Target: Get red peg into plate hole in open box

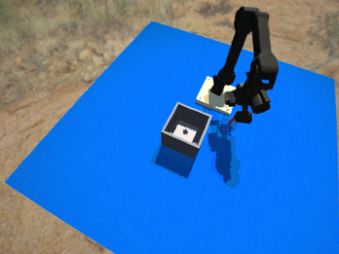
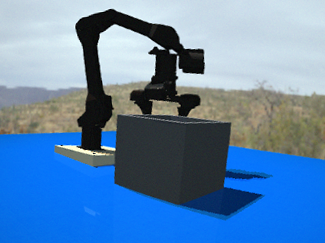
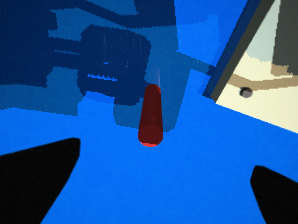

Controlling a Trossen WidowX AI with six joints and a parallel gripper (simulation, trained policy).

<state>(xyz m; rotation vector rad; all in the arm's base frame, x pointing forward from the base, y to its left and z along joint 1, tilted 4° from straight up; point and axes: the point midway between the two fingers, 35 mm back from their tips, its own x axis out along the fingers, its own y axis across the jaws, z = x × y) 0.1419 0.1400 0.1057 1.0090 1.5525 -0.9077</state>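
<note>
The red peg lies 1 cm ahead of my gripper tip and 5 cm below it. From my gripper tip the other things lie so: pale plate (20 cm ahead, 16 cm to the right, 4 cm below).
</note>
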